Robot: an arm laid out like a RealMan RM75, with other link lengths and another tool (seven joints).
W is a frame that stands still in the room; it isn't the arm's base.
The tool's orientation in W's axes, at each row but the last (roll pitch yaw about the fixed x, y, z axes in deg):
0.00 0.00 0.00
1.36 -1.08 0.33
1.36 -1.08 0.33
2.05 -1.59 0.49
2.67 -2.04 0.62
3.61 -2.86 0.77
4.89 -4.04 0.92
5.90 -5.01 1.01
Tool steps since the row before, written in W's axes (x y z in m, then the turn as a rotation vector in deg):
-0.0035 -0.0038 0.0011 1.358 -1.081 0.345
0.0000 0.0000 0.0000 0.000 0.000 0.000
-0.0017 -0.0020 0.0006 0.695 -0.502 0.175
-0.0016 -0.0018 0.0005 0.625 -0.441 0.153
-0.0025 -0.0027 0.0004 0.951 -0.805 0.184
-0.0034 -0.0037 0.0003 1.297 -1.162 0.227
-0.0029 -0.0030 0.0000 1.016 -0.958 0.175
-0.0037 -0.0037 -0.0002 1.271 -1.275 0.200
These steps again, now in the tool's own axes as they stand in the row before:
-0.0035 -0.0038 0.0011 1.358 -1.081 0.345
0.0000 0.0000 0.0000 0.000 0.000 0.000
-0.0017 -0.0020 0.0007 0.695 -0.502 0.174
-0.0016 -0.0018 0.0006 0.625 -0.441 0.152
-0.0025 -0.0026 0.0006 0.948 -0.807 0.188
-0.0034 -0.0036 0.0007 1.291 -1.167 0.237
-0.0029 -0.0029 0.0005 1.010 -0.962 0.187
-0.0038 -0.0036 0.0005 1.261 -1.281 0.223

